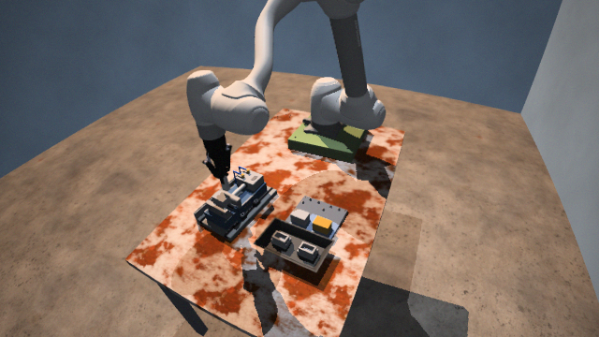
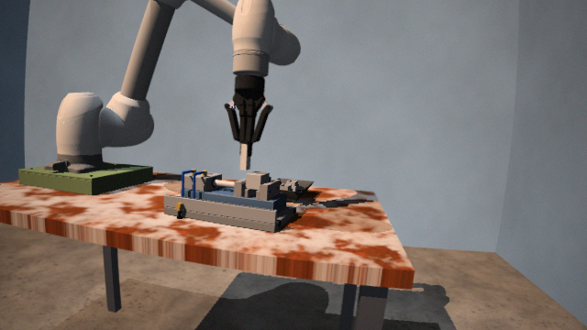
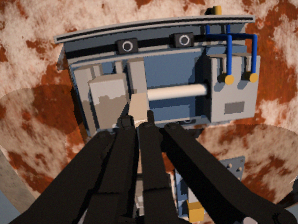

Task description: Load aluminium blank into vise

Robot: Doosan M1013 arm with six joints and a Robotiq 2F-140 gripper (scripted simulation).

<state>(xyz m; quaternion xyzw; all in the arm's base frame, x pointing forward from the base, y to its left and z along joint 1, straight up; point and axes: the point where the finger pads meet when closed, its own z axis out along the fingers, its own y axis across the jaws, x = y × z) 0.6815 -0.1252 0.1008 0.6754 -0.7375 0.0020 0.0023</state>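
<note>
My gripper is now 5 cm past the piston rod, 1 cm to the right of it and 8 cm above it. From my hand the other things lie so: infeed plate (11 cm behind, 32 cm to the left, 15 cm below); then vise (3 cm behind, 1 cm to the left, 12 cm below); then aluminium blank (7 cm behind, 27 cm to the left, 13 cm below).
</note>
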